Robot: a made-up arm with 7 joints.
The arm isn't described. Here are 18 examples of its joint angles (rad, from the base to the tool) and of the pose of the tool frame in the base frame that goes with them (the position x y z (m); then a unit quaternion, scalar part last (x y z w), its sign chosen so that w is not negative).
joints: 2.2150 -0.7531 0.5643 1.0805 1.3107 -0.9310 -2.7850
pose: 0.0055 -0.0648 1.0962 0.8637 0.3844 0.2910 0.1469
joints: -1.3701 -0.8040 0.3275 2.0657 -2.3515 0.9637 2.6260
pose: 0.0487 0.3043 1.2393 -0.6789 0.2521 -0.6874 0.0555
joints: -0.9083 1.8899 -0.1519 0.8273 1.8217 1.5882 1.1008
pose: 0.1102 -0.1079 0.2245 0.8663 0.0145 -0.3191 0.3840
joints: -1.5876 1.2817 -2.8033 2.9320 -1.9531 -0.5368 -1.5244
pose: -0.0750 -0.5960 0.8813 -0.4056 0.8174 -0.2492 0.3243
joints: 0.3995 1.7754 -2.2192 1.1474 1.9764 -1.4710 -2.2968
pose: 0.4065 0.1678 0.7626 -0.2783 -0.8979 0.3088 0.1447
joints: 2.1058 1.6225 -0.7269 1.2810 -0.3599 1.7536 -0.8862
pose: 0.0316 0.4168 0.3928 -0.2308 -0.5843 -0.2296 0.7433
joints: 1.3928 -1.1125 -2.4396 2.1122 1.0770 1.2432 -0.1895
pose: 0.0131 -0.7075 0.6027 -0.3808 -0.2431 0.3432 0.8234
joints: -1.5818 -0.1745 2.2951 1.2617 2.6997 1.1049 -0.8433
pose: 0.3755 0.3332 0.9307 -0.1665 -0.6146 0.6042 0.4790
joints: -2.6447 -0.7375 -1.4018 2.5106 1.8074 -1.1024 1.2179
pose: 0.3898 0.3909 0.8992 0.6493 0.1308 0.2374 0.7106
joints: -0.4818 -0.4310 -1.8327 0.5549 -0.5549 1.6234 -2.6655
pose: -0.2682 0.0065 0.6976 0.6786 0.2965 -0.6698 0.0549
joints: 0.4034 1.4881 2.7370 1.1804 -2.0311 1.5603 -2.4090
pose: 0.2300 0.4204 0.9300 0.4193 -0.0099 0.6756 0.6064
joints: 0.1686 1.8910 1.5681 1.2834 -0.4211 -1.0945 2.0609
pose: 0.4684 0.4295 0.4191 0.5926 -0.1912 0.3876 0.6797
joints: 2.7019 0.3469 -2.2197 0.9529 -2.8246 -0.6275 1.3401
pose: 0.0957 0.1063 0.8641 0.5813 0.0653 -0.3620 0.7258
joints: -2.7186 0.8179 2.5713 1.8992 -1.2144 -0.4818 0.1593
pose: -0.1903 -0.1924 1.2165 0.8996 -0.2894 0.3269 0.0131
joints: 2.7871 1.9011 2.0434 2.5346 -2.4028 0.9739 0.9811
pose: -0.7749 0.0449 0.4242 0.2730 0.5236 -0.4628 0.6611
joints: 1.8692 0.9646 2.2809 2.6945 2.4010 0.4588 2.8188
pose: -0.3933 0.4674 1.0779 -0.0787 -0.7755 0.5170 0.3538
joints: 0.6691 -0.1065 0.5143 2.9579 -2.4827 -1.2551 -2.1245
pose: -0.0700 0.1317 1.1843 -0.3111 -0.6474 0.6799 0.1476
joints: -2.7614 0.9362 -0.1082 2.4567 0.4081 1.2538 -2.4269
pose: -0.6422 -0.2211 0.8284 -0.2899 0.4980 0.7946 0.1912
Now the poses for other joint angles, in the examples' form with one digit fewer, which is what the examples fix.
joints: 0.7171 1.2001 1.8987 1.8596 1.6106 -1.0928 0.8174
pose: 0.181 0.583 0.697 0.340 0.288 0.624 0.642
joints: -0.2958 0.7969 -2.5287 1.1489 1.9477 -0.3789 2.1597
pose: -0.017 0.029 1.067 -0.501 -0.462 -0.731 0.017
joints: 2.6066 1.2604 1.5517 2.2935 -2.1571 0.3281 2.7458
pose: -0.704 0.054 0.817 -0.232 0.307 -0.857 0.343
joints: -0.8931 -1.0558 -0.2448 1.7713 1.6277 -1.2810 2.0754
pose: -0.366 0.198 0.952 0.016 0.904 0.426 0.045
